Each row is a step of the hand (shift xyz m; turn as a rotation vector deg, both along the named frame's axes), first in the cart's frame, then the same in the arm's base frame.
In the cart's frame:
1: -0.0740 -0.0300 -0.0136 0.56 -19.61 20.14
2: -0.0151 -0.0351 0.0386 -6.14 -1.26 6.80
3: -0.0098 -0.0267 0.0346 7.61 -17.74 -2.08
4: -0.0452 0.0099 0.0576 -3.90 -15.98 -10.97
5: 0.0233 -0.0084 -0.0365 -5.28 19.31 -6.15
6: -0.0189 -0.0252 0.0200 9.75 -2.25 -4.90
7: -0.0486 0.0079 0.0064 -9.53 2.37 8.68
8: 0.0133 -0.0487 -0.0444 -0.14 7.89 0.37
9: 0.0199 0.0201 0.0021 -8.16 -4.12 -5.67
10: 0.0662 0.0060 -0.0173 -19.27 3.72 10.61
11: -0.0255 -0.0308 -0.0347 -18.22 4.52 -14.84
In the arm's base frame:
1: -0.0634 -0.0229 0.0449 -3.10 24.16 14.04
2: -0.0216 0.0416 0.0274 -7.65 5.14 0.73
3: -0.0163 0.0370 0.0193 9.74 4.73 16.11
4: -0.0605 0.0397 -0.0147 1.12 -6.87 18.50
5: 0.0335 -0.0259 0.0123 -5.35 -12.23 -16.14
6: -0.0210 0.0207 0.0229 10.92 -1.53 1.56
7: -0.0490 -0.0082 -0.0005 -11.81 5.07 -2.58
8: 0.0305 -0.0249 0.0545 -1.08 -1.82 -7.61
9: 0.0162 0.0015 -0.0232 -5.72 -6.19 6.69
10: 0.0673 -0.0013 -0.0134 -21.78 4.09 -2.60
11: -0.0111 -0.0303 0.0420 -13.61 -19.55 2.30

